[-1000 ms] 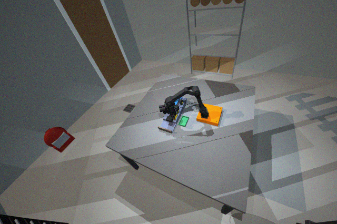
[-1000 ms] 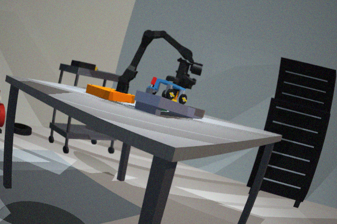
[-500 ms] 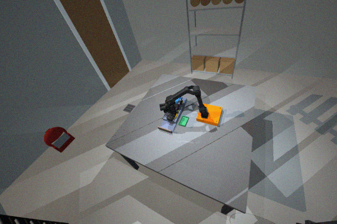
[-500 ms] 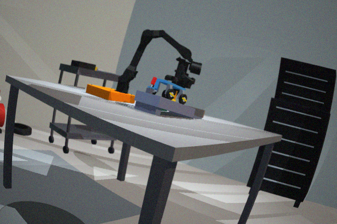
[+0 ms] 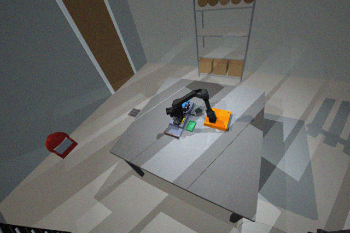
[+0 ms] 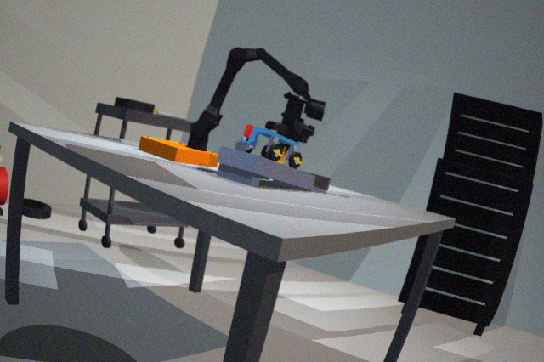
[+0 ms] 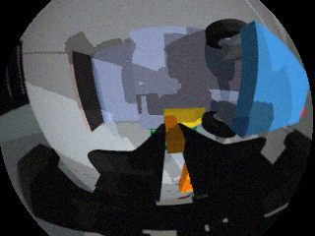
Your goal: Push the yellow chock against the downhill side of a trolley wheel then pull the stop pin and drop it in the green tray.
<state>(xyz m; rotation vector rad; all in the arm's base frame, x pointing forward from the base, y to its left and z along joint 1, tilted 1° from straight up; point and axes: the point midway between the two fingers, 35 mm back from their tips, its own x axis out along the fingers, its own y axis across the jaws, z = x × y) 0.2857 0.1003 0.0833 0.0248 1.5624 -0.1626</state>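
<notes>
Now: gripper tip 20 mm to the left of the yellow chock and 10 mm above it. Also, from my gripper tip: green tray 80 mm behind, 20 mm to the right, 100 mm below; then grey ramp 40 mm ahead, 130 mm to the right, 40 mm below; then blue trolley 40 mm ahead, 140 mm to the right, 20 mm above.
</notes>
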